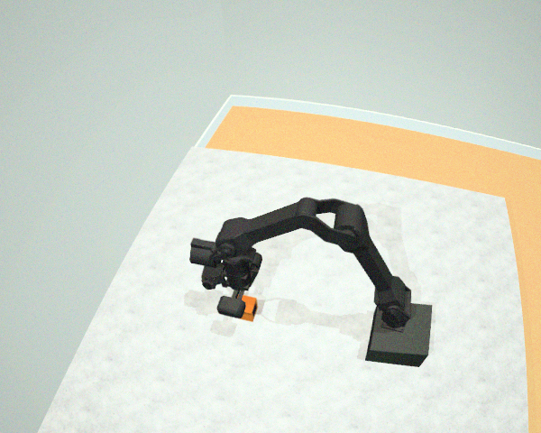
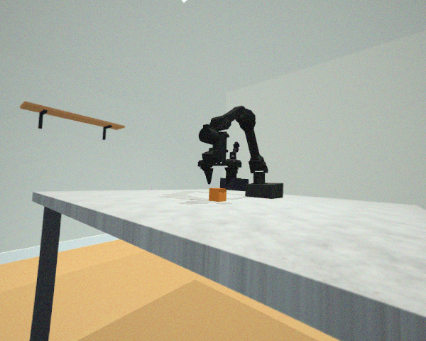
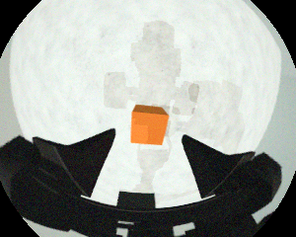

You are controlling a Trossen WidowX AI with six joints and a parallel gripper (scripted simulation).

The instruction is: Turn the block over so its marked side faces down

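Now: the orange block 4 cm below my gripper tip and 1 cm behind it.
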